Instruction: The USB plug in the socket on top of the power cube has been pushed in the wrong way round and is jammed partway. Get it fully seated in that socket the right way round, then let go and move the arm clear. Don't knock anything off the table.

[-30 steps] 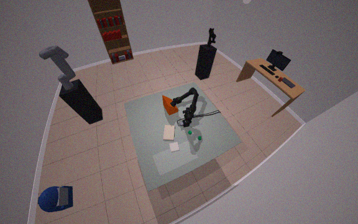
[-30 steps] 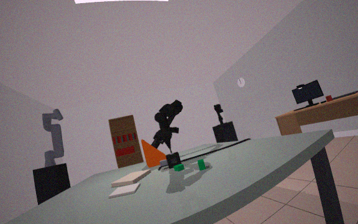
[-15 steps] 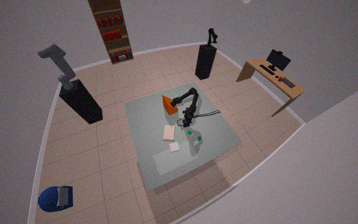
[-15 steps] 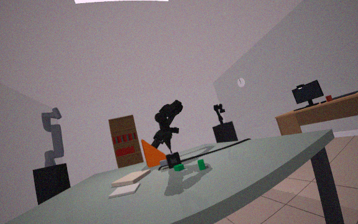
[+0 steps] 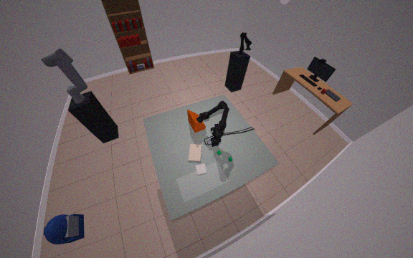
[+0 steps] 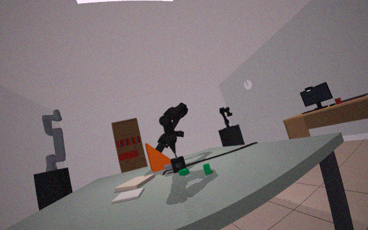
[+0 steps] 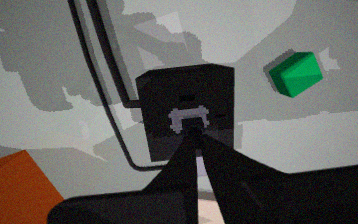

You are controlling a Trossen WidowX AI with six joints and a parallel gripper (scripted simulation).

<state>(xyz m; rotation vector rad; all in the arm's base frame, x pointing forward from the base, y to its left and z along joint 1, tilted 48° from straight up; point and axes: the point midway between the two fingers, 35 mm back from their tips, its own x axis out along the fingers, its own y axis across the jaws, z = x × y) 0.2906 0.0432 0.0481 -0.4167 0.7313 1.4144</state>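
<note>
Right now the silver USB plug is 20 mm below my gripper tip. Round my gripper tip: green block 130 mm ahead, 10 mm to the right, 90 mm below.
</note>
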